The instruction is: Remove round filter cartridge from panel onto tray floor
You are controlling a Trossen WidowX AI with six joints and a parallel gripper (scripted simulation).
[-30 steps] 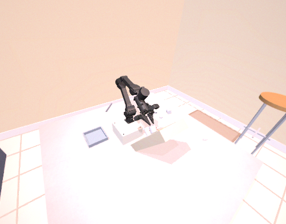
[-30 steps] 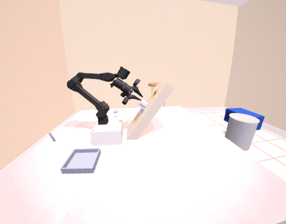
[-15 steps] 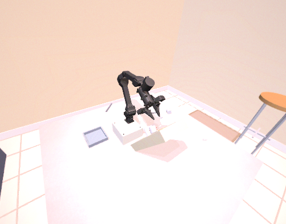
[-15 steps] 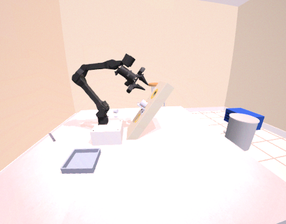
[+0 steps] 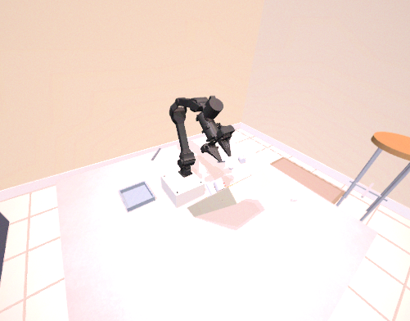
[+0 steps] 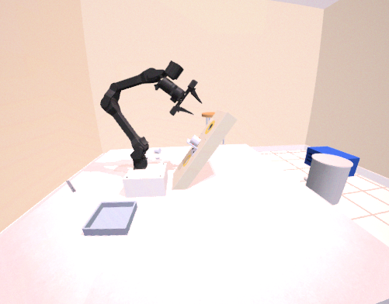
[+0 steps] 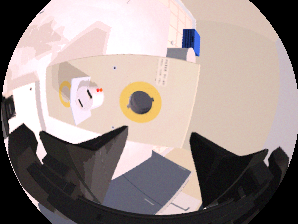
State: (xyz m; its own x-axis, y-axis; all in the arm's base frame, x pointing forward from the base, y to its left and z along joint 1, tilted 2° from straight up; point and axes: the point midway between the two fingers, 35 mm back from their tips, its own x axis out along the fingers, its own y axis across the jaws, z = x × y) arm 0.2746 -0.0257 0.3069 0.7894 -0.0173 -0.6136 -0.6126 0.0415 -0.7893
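Right now my gripper tip is 150 mm above the round filter cartridge, 20 mm past it and 10 mm to the right of it. The rest, counted from my gripper tip: grey tray (370 mm below, 370 mm behind, 270 mm to the right).
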